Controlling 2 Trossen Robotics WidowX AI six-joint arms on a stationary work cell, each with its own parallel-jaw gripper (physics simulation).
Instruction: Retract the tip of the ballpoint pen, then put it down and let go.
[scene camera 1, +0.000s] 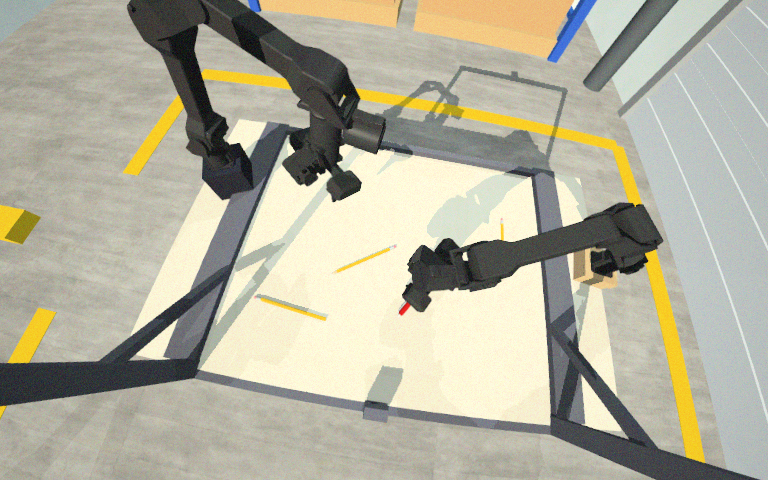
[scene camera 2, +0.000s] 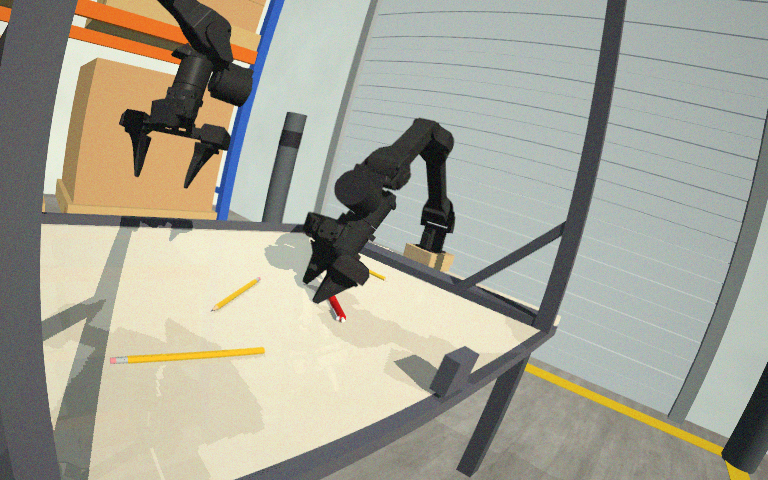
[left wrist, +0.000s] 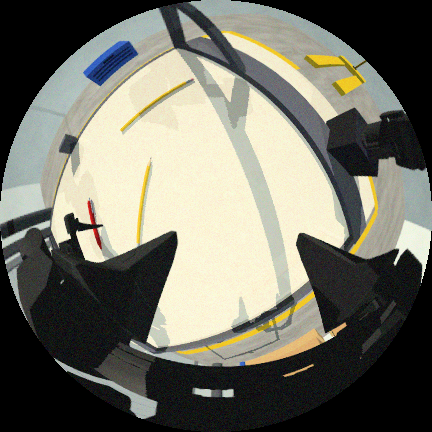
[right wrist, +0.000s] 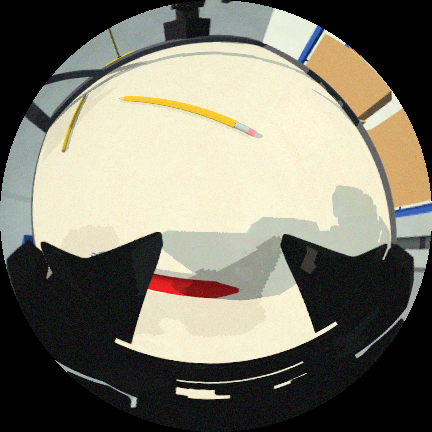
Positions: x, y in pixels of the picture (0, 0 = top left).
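Labels:
The right gripper appears in scene camera 1 (416, 273) and in scene camera 2 (309, 292), and the left wrist view and the right wrist view show the gripper too. On the right gripper, (left wrist: 80, 226) and (right wrist: 66, 251) are the same spot.

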